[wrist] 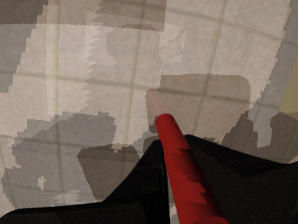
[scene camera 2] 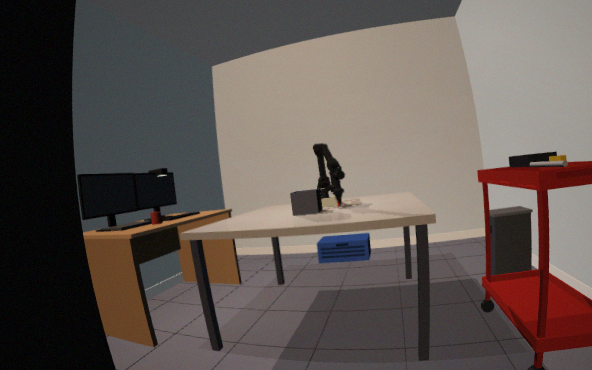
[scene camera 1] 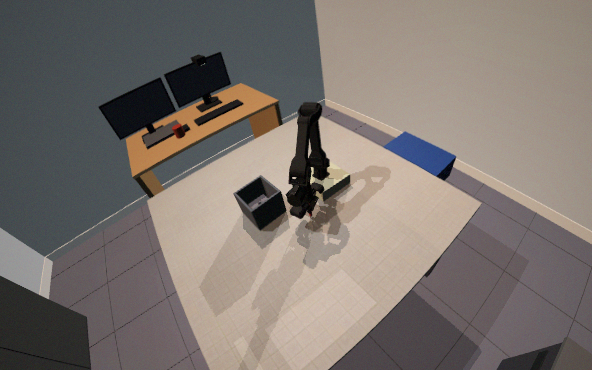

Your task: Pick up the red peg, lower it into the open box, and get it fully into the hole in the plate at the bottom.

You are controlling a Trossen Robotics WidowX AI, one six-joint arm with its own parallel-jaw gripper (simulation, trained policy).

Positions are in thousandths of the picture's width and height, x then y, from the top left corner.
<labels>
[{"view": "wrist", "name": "my gripper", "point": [579,645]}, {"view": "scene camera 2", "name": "dark box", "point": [514,547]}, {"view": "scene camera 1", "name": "dark box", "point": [450,574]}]
</labels>
